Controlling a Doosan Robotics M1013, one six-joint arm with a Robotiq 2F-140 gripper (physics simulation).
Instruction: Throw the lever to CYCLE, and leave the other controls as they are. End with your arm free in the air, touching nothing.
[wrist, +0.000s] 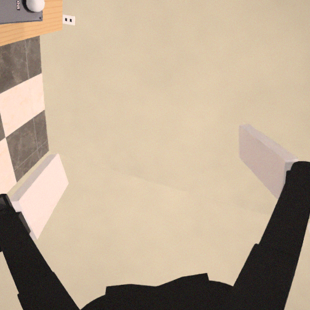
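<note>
A corner of a grey control panel (27, 16) shows at the top left of the wrist view, with part of a printed label ending in "ATUS". A round white knob (35, 4) stands at that corner, cut off by the top edge; whether it belongs to the lever cannot be told. The CYCLE mark does not show. My gripper (150, 154) is wide open, with bare wall behind the space between its pads. It is apart from the panel, which lies beyond the left finger toward the top left.
The panel sits on a light wooden surface (52, 17) whose edge ends at the upper left. A dark and pale checkered tile floor (22, 100) shows below it. A plain beige wall (150, 75) fills the middle and right, with a white socket (69, 20) near the wood.
</note>
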